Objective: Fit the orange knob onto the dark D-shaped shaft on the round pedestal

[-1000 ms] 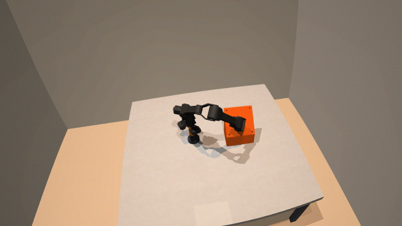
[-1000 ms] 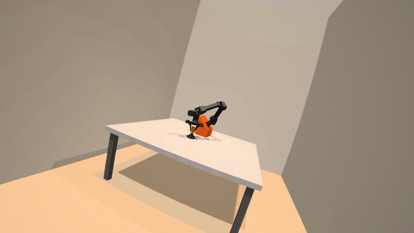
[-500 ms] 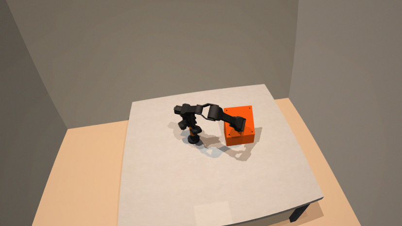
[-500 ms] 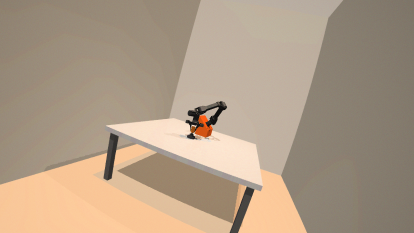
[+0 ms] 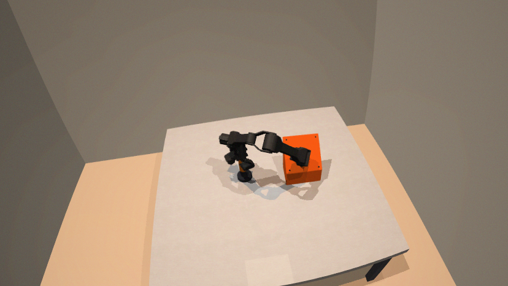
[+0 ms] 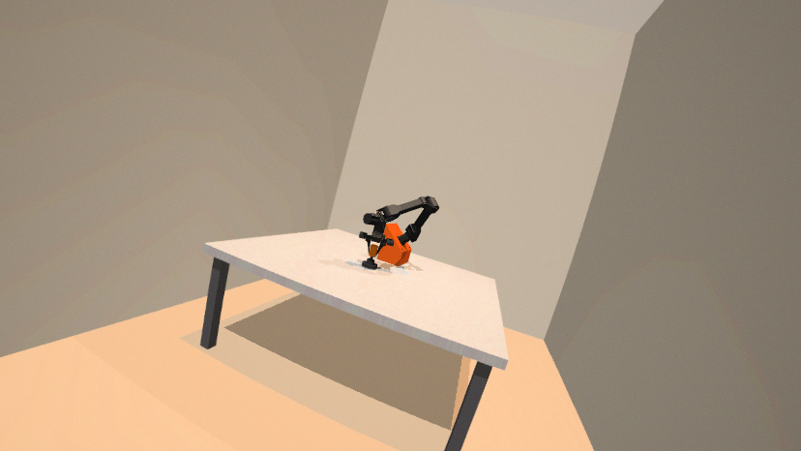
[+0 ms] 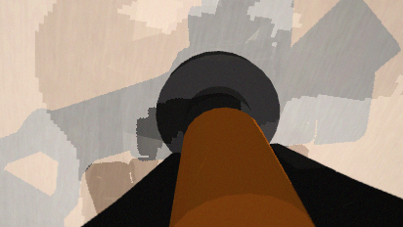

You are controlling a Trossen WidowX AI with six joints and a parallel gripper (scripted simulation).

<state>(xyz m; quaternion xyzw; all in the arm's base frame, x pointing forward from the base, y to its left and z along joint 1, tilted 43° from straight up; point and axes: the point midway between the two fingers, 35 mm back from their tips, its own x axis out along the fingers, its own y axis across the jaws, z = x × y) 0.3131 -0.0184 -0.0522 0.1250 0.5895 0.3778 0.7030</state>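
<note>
Now: gripper tip 20 mm below the orange knob. Round my gripper tip: pedestal 40 mm below.
</note>
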